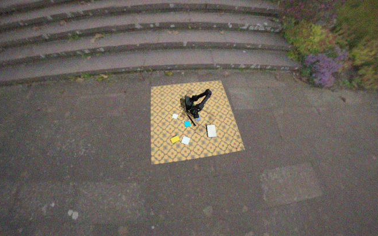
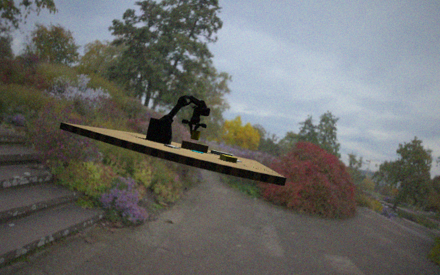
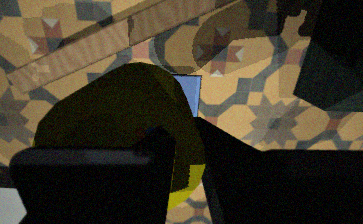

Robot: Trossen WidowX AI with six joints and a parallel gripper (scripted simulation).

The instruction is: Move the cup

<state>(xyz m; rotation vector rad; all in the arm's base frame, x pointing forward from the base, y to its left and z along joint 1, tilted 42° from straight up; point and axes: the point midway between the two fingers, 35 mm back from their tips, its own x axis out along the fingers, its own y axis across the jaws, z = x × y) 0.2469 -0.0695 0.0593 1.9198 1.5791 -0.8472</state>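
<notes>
The cyan pad is 14 cm to the right of my gripper tip, 12 cm below it and 7 cm ahead of it. Also, from my gripper tip: brown bar 9 cm below, 5 cm to the right, 4 cm ahead; pale blue pad 12 cm below, 3 cm to the left, 2 cm ahead; yellow cup 2 cm ahead.
</notes>
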